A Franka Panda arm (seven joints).
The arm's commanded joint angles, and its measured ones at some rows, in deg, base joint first. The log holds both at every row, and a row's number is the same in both.
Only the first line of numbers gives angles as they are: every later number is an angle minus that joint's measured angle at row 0.
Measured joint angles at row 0:
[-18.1 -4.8 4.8 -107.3 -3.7 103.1 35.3]
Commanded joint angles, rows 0 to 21:
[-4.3 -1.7 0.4 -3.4 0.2 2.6 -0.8]
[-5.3 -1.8 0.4 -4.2 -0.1 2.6 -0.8]
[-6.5 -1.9 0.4 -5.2 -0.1 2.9 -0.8]
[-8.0 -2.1 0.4 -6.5 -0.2 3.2 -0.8]
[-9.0 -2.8 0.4 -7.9 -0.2 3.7 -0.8]
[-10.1 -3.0 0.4 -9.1 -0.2 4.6 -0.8]
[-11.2 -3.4 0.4 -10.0 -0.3 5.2 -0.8]
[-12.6 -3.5 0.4 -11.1 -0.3 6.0 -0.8]
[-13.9 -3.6 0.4 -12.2 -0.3 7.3 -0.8]
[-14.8 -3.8 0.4 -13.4 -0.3 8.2 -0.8]
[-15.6 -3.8 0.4 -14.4 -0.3 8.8 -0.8]
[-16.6 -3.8 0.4 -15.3 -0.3 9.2 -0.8]
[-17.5 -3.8 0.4 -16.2 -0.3 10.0 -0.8]
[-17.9 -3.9 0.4 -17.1 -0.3 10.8 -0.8]
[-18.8 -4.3 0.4 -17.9 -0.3 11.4 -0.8]
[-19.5 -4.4 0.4 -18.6 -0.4 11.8 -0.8]
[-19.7 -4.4 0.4 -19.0 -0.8 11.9 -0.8]
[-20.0 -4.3 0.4 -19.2 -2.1 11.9 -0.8]
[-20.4 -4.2 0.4 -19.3 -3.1 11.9 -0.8]
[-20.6 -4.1 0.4 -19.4 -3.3 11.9 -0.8]
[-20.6 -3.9 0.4 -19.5 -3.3 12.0 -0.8]
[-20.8 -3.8 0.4 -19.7 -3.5 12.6 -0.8]
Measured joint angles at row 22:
[-19.7 -2.6 -0.3 -18.0 -2.2 10.7 -0.2]
